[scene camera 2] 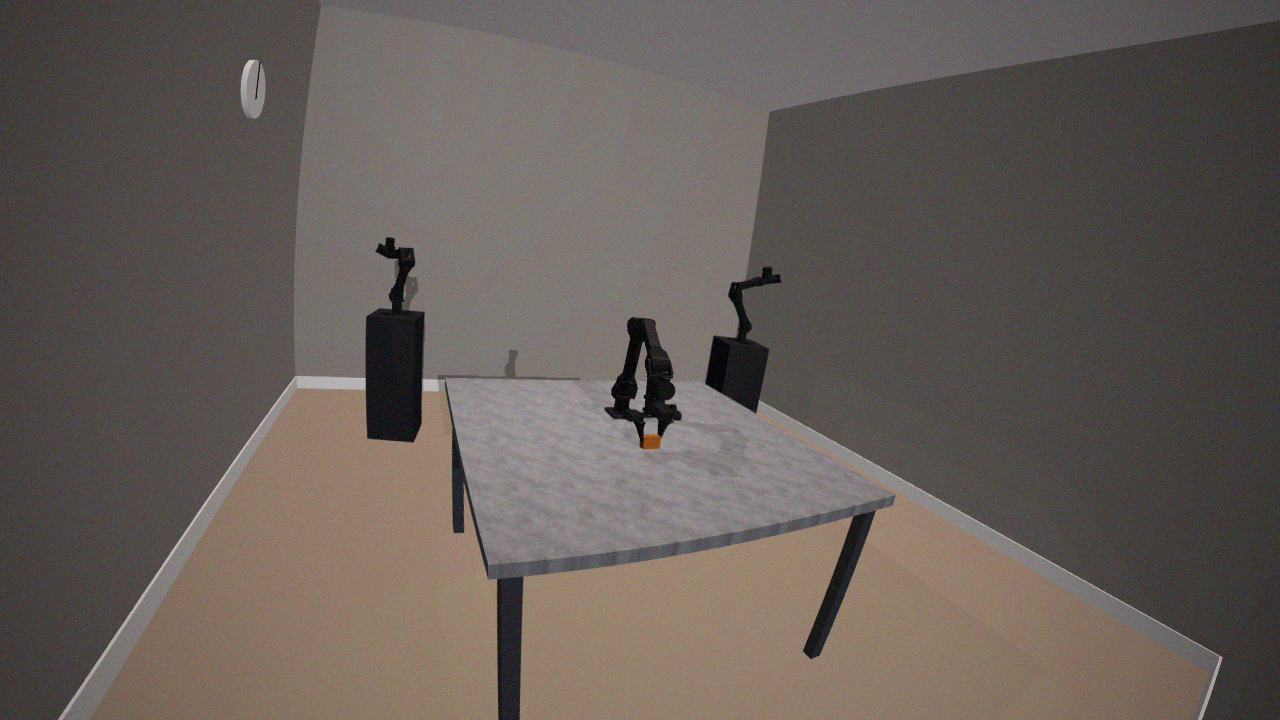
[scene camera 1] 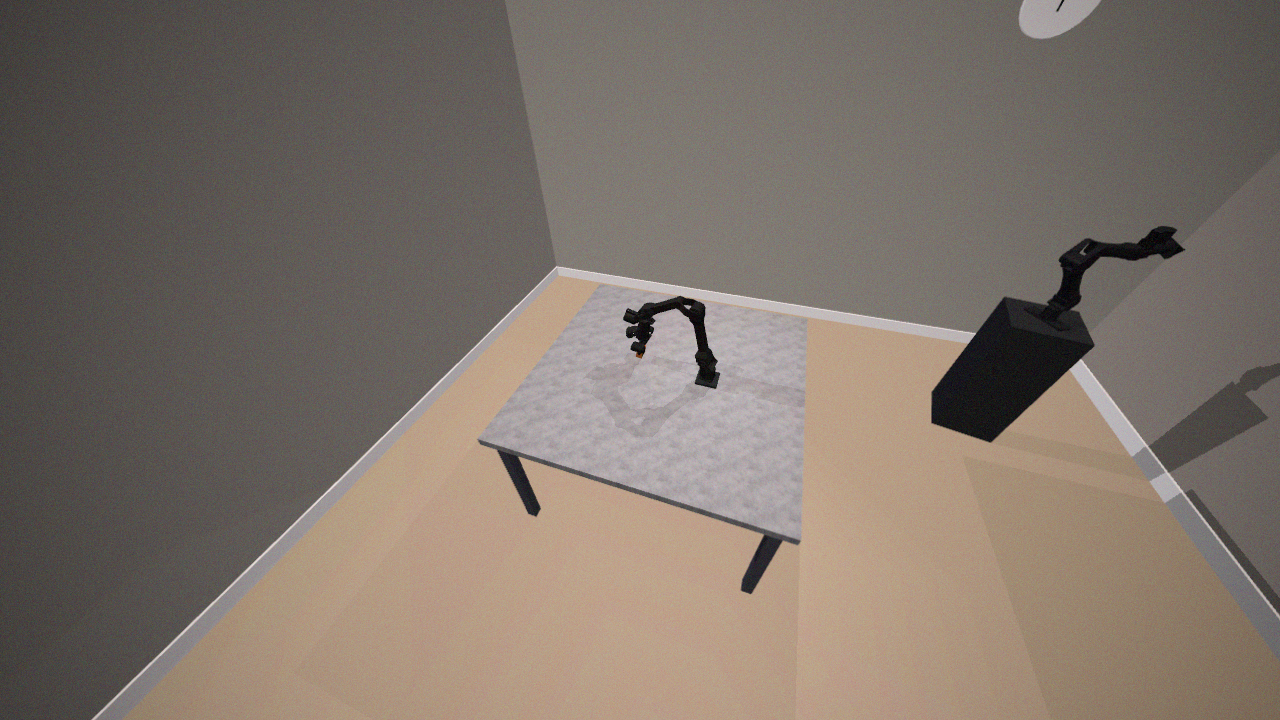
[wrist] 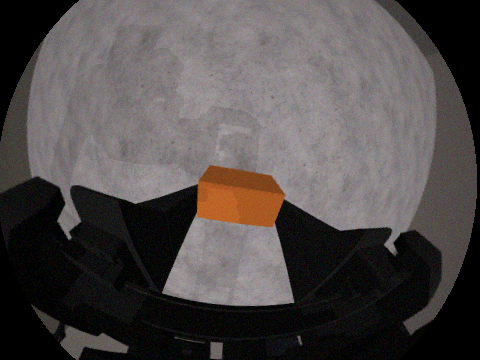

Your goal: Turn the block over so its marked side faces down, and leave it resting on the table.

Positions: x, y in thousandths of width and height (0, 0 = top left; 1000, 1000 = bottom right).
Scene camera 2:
my gripper: 508, 612
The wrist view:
my gripper: 497, 546
orange block: 470, 540, held by my gripper
